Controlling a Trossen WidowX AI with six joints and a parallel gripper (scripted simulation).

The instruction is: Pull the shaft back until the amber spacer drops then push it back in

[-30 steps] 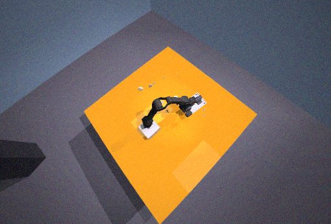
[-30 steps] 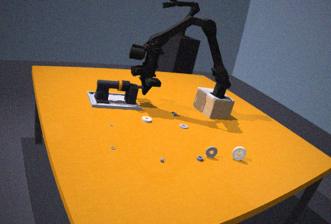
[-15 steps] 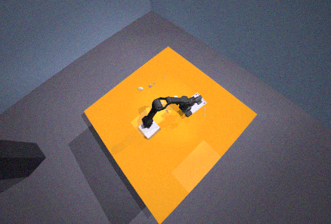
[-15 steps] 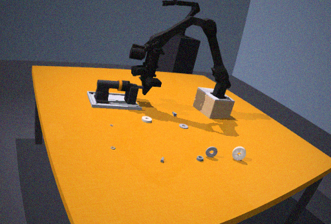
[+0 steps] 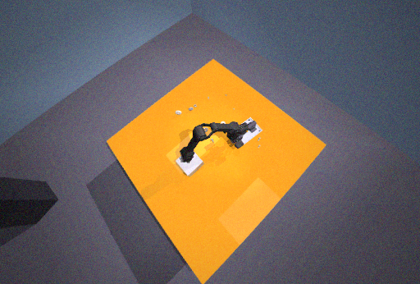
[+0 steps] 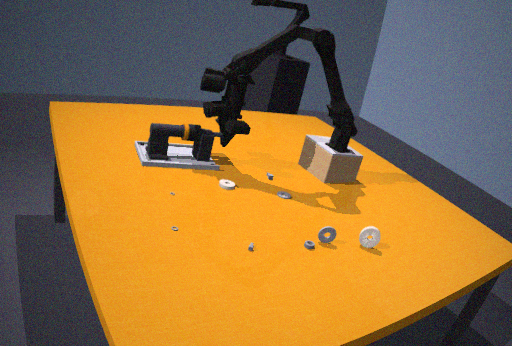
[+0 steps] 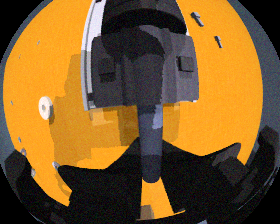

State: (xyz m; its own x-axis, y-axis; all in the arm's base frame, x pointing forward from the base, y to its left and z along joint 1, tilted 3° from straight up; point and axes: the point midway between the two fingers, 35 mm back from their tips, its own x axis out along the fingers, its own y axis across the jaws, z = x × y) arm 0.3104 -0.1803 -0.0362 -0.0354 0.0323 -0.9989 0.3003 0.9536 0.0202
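The dark shaft lies 80 mm ahead of my gripper tip, 30 mm above it and 20 mm to the right of it. Also, from my gripper tip: grey ring 240 mm to the left, 40 mm below, 40 mm behind; then amber spacer 120 mm ahead, 40 mm to the right, 30 mm above; then white ring 150 mm to the left, 90 mm ahead, 40 mm below.
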